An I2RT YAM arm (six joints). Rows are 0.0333 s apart.
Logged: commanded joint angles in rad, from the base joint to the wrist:
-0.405, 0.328, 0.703, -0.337, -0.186, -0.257
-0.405, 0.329, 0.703, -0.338, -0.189, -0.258
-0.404, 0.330, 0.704, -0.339, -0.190, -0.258
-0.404, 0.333, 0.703, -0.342, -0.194, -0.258
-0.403, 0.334, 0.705, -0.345, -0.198, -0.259
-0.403, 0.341, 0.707, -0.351, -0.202, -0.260
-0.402, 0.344, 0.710, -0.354, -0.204, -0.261
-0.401, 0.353, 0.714, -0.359, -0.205, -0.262
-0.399, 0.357, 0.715, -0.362, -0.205, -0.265
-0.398, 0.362, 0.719, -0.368, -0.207, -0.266
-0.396, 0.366, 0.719, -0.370, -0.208, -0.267
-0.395, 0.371, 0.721, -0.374, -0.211, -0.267
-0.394, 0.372, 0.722, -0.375, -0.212, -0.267
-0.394, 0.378, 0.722, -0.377, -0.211, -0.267
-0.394, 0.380, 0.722, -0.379, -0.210, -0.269
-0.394, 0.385, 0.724, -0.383, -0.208, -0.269
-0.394, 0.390, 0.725, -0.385, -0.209, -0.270
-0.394, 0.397, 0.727, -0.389, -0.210, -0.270
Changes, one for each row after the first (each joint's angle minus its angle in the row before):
0.000, 0.001, 0.000, -0.001, -0.003, -0.001
0.001, 0.001, 0.001, -0.001, -0.001, 0.000
0.000, 0.003, -0.001, -0.003, -0.004, 0.000
0.001, 0.001, 0.002, -0.003, -0.004, -0.001
0.000, 0.007, 0.002, -0.006, -0.004, -0.001
0.001, 0.003, 0.003, -0.003, -0.002, -0.001
0.001, 0.009, 0.004, -0.005, -0.001, -0.001
0.002, 0.004, 0.001, -0.003, 0.000, -0.003
0.001, 0.005, 0.004, -0.006, -0.002, -0.001
0.002, 0.004, 0.000, -0.002, -0.001, -0.001
0.001, 0.005, 0.002, -0.004, -0.003, 0.000
0.001, 0.001, 0.001, -0.001, -0.001, 0.000
0.000, 0.006, 0.000, -0.002, 0.001, 0.000
0.000, 0.002, 0.000, -0.002, 0.001, -0.002
0.000, 0.005, 0.002, -0.004, 0.002, 0.000
0.000, 0.005, 0.001, -0.002, -0.001, -0.001
0.000, 0.007, 0.002, -0.004, -0.001, 0.000

